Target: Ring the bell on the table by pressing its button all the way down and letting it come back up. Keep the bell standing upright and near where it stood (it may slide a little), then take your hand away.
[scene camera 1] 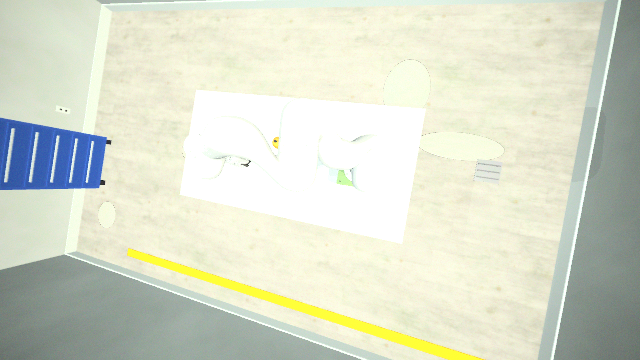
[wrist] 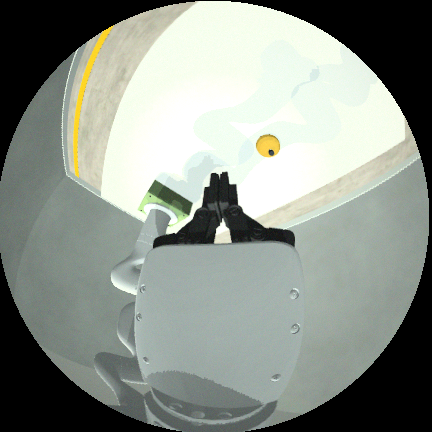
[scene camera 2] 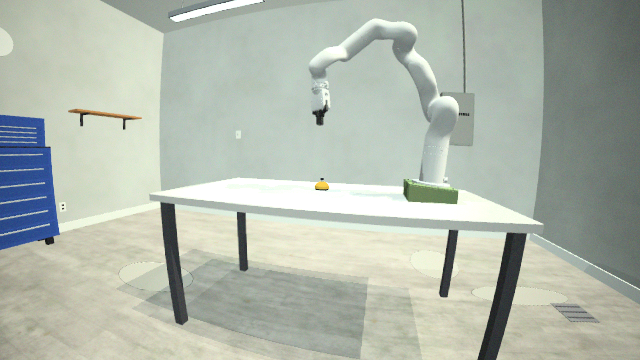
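The bell is a small orange dome with a black button on top. The bell [scene camera 1: 276,142] [scene camera 2: 321,186] [wrist: 267,145] stands upright on the white table [scene camera 1: 360,220] [scene camera 2: 280,207] [wrist: 165,100]. In the first scene view the arm hides part of it. My gripper [scene camera 2: 320,123] [wrist: 221,182] is shut and empty, its black fingers together and pointing down. It hangs high above the table. In the second scene view it is in line above the bell; in the wrist view the bell lies ahead and to the right of the fingertips. The button does not touch the gripper.
The arm's green base block [scene camera 1: 345,178] [scene camera 2: 431,192] [wrist: 172,196] sits on the table, to the right of the bell in the second scene view. The white arm [scene camera 1: 300,145] [scene camera 2: 422,80] arches over the table. A blue drawer cabinet [scene camera 1: 50,155] [scene camera 2: 22,185] stands off to the left.
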